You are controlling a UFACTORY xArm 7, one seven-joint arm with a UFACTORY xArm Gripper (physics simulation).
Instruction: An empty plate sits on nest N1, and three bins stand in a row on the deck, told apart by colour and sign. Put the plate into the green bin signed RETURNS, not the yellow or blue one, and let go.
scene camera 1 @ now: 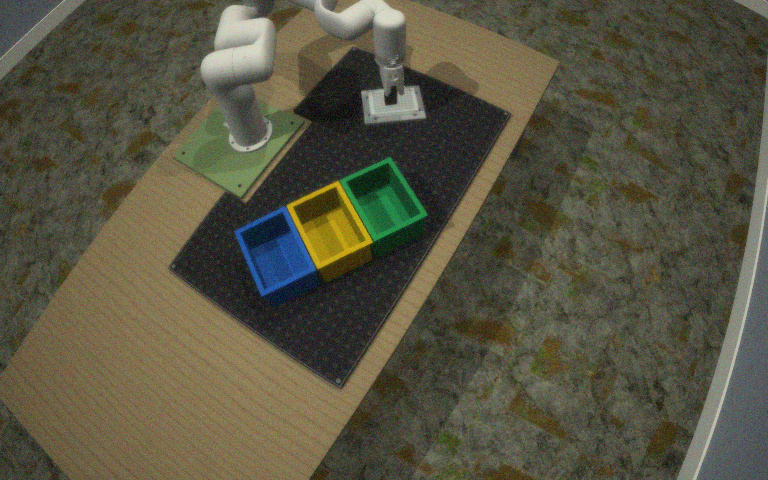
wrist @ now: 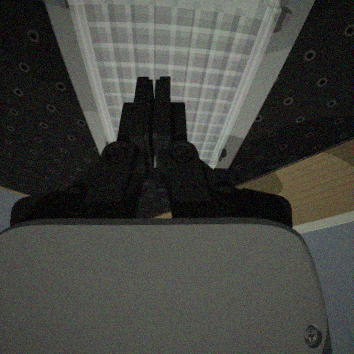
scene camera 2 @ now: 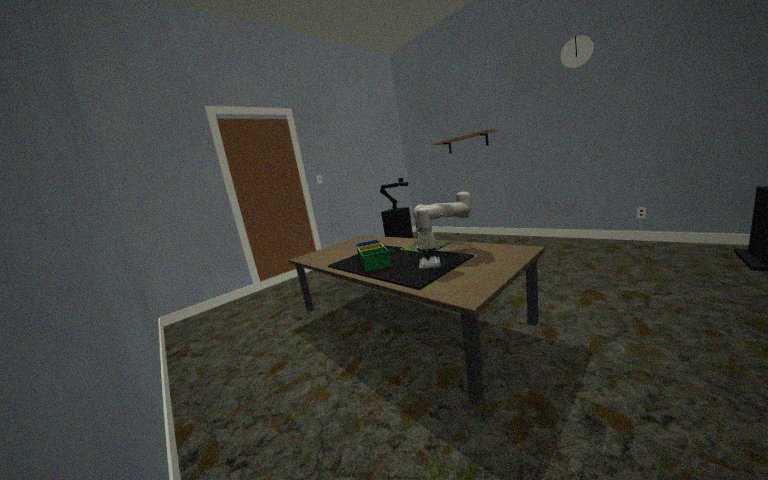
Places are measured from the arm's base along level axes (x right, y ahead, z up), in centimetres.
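Pixels of known places: gripper, between the fingertips: [scene camera 1: 390, 102] [wrist: 155, 98] [scene camera 2: 428, 259]; arm's base, origin of its link: [scene camera 1: 251, 134].
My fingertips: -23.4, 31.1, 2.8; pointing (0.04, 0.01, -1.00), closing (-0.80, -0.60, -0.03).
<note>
Ahead of a thing's pixels: the offset from my fingertips to its middle, as dx, dy, dz. "*": to the spot under its first point. Level surfaces: height alone.
The pale, clear plate {-1.0, +0.2, -0.7} [scene camera 1: 408, 101] [wrist: 200, 62] with a grid of wells sits on the light grey nest {-1.0, +0.1, -1.5} [scene camera 1: 393, 119] [wrist: 280, 65]. My gripper [scene camera 1: 390, 102] [wrist: 155, 98] is shut with its dark fingertips together and nothing between them. It points down over the plate; whether the tips touch it I cannot tell. The green bin [scene camera 1: 398, 236] [scene camera 2: 376, 260], the yellow bin [scene camera 1: 345, 266] and the blue bin {* +57.3, +4.3, +3.6} [scene camera 1: 287, 289] stand side by side in a row, and their insides show no plate. No sign can be read on the bins.
The bins and nest stand on a black perforated mat {dz -2.6} [scene camera 1: 317, 333] [scene camera 2: 419, 280] on a wooden table {dz -3.8} [scene camera 1: 141, 339] [scene camera 2: 481, 283]. The arm's base is on a green board [scene camera 1: 212, 169], left of the nest in scene camera 1. The yellow bin is in the middle of the row.
</note>
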